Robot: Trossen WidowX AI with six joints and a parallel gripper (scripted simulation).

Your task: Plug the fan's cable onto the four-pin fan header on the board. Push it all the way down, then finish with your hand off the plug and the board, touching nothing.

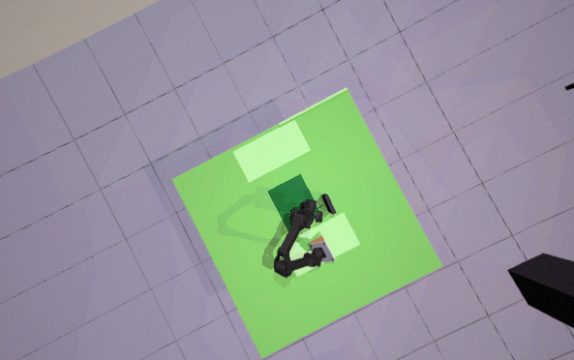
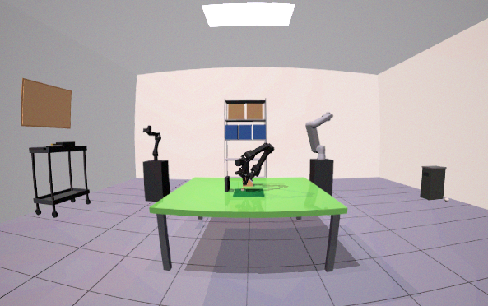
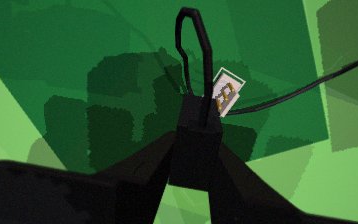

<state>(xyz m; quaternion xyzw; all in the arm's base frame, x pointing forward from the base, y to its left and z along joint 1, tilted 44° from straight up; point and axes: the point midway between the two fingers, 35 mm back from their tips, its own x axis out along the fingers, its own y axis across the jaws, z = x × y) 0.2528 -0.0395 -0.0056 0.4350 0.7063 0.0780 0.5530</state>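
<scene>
Now: gripper tip 60 mm above the white four-pin header and 20 mm to the left of it. Also, from my gripper tip: dark green board: 80 mm below, 80 mm ahead, 30 mm to the left; then dark fan plug: 10 mm ahead, 10 mm above; then fan: 150 mm to the right, 10 mm below, 10 mm behind.
</scene>
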